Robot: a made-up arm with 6 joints.
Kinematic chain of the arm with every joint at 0, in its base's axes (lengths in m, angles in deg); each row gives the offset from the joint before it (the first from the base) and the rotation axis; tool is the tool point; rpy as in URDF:
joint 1: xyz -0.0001 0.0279 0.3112 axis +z
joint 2: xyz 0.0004 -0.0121 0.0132 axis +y
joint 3: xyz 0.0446 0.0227 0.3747 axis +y
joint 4: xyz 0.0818 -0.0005 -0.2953 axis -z
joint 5: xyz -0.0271 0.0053 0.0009 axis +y
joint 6: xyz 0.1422 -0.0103 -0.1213 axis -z
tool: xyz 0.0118 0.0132 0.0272 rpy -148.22 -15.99 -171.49
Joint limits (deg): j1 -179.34..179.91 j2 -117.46..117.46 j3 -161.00..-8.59 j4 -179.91..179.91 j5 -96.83..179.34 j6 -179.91..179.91
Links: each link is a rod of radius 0.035 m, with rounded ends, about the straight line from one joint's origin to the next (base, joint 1, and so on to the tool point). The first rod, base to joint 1, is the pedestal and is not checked.
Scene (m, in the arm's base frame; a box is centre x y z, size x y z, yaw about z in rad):
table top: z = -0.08
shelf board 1: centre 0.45 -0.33 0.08 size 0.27 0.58 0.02 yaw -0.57
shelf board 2: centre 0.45 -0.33 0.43 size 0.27 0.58 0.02 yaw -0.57
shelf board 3: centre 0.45 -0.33 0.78 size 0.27 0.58 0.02 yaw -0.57
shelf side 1: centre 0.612 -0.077 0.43 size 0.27 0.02 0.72 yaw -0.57
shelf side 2: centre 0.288 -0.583 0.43 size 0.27 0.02 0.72 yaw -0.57
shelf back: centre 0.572 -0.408 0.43 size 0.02 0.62 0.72 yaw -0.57
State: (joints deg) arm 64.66 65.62 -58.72 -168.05 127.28 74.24
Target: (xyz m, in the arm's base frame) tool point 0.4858 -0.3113 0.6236
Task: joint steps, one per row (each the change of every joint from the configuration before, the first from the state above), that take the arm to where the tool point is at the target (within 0.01 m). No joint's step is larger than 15 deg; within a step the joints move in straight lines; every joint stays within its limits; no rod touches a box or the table.
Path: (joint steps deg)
1: -8.87 -14.74 7.99 -1.85 12.72 -0.82
2: -8.86 -14.74 7.99 -1.85 12.73 -0.81
3: -8.87 -14.74 7.99 -1.85 12.72 -0.82
4: -12.02 -8.18 2.41 11.73 -0.94 0.22
5: -12.02 -8.18 2.40 11.72 -0.94 0.23
6: -12.02 -8.18 2.40 11.72 -0.95 0.22
7: -12.02 -8.18 2.41 11.72 -0.94 0.22
8: -4.59 11.06 -14.43 -4.60 -6.00 -0.16
9: -4.59 11.07 -14.43 -4.60 -6.01 -0.16
10: -4.59 11.06 -14.43 -4.59 -6.00 -0.16

